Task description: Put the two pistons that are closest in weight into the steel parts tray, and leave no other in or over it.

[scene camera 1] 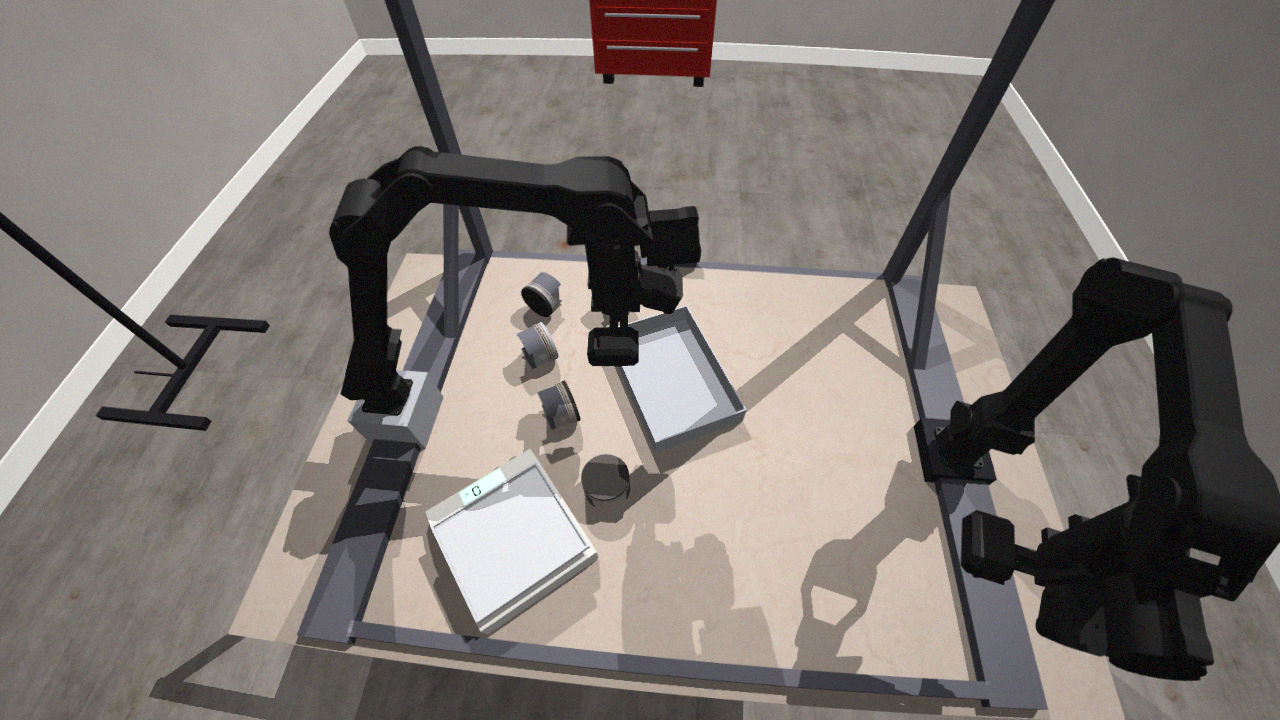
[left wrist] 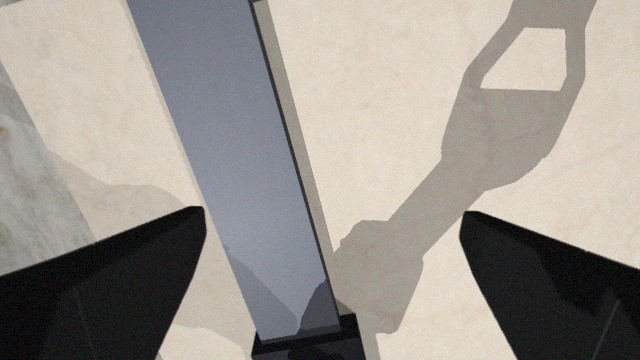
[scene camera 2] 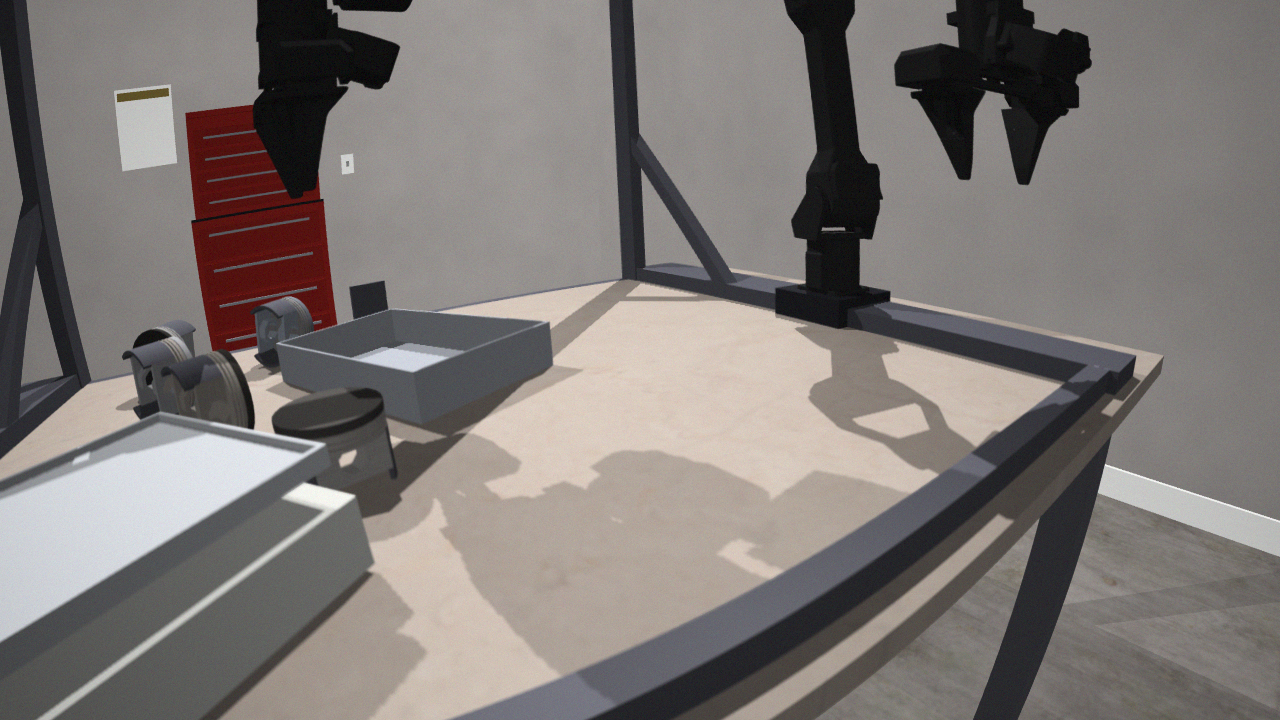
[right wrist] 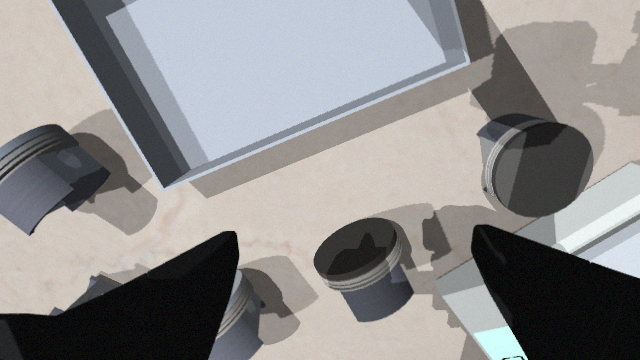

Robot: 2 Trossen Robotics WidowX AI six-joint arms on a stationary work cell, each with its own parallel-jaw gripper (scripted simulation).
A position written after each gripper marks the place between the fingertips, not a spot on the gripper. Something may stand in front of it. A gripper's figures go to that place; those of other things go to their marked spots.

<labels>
The left gripper [scene camera 1: 1011, 584] is 0.74 m from the lens. The right gripper [scene camera 1: 618, 342]: 0.74 m from the lens.
</labels>
